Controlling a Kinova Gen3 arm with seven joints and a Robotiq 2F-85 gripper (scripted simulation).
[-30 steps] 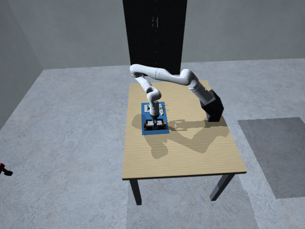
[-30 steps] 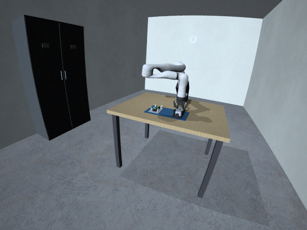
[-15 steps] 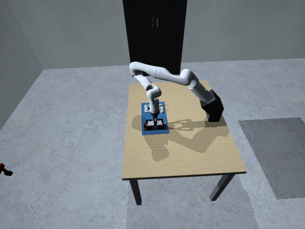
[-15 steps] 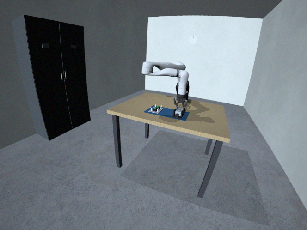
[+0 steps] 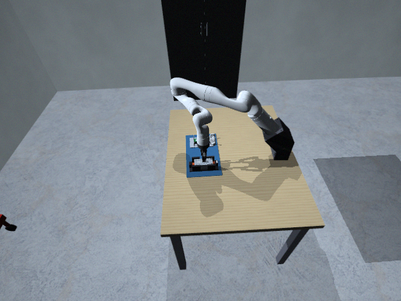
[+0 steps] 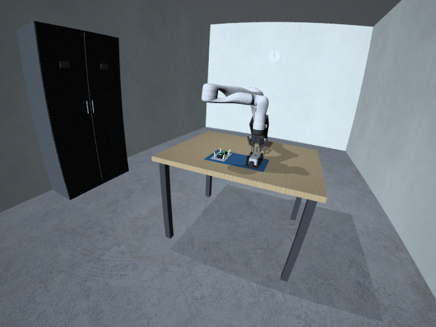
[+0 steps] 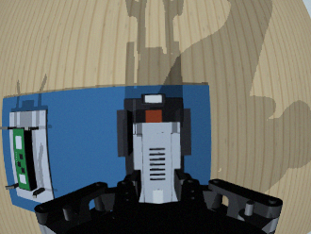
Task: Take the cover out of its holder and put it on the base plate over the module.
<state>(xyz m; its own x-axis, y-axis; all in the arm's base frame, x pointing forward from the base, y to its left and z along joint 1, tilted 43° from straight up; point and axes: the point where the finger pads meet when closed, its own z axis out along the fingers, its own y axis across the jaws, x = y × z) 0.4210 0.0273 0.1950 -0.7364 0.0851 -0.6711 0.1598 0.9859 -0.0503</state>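
Now: hand 6 cm above the light grey cover.
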